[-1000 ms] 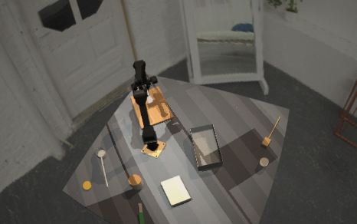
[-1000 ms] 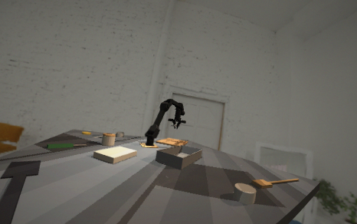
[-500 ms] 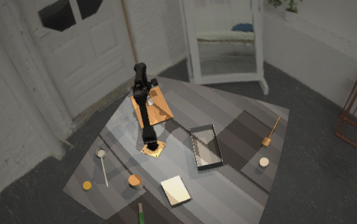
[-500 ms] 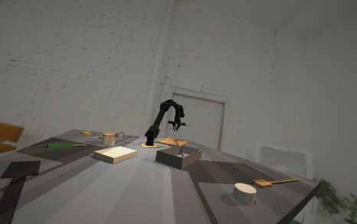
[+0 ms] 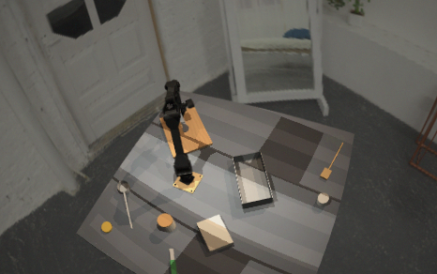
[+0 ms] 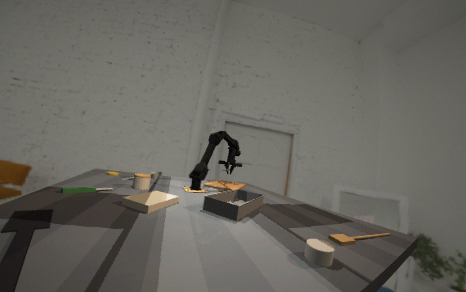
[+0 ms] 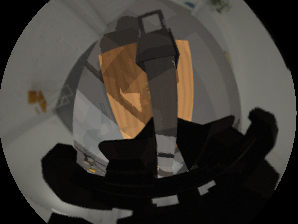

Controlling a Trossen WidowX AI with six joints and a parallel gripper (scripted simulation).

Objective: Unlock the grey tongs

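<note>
The wooden board lies 10 mm ahead of my gripper tip, 10 mm to the right of it and 90 mm below it. Also, from my gripper tip: white cylinder: 960 mm ahead, 110 mm to the right, 80 mm below; then metal roasting tin: 560 mm ahead, 150 mm to the right, 70 mm below.
</note>
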